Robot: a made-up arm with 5 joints.
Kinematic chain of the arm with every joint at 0, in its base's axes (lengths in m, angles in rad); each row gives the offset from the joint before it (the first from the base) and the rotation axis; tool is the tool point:
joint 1: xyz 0 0 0.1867 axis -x
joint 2: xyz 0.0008 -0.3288 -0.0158 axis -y
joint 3: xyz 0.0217 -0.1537 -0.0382 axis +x
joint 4: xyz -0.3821 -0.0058 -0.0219 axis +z
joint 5: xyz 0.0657 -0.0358 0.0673 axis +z
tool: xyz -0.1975 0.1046 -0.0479
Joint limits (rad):
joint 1: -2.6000..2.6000
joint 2: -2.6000..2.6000
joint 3: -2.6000..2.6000
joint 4: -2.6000..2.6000
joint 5: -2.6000..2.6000
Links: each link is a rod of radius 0.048 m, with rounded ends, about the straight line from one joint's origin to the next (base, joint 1, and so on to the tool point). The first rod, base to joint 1, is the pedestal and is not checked.
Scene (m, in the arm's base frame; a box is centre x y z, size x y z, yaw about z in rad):
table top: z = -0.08
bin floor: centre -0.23 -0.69 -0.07 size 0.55 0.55 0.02 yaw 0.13
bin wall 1: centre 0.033 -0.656 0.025 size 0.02 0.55 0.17 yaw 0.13
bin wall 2: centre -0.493 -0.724 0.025 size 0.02 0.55 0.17 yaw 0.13
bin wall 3: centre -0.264 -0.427 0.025 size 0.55 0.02 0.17 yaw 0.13
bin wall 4: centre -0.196 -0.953 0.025 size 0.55 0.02 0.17 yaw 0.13
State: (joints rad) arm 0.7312 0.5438 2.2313 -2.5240 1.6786
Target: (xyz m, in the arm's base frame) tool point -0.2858 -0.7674 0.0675
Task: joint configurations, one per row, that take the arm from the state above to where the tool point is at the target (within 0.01 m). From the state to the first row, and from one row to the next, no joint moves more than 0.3 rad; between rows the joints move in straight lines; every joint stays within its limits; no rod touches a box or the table.
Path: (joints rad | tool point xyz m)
1: 0.6544 0.7469 2.3028 -2.4842 1.7159 | -0.4424 -0.6541 0.3377
2: 0.5777 0.9500 2.3743 -2.4444 1.7531 | -0.3766 -0.7247 0.2005
3: 0.5009 1.1531 2.4458 -2.4046 1.7904 | -0.2858 -0.7674 0.0675

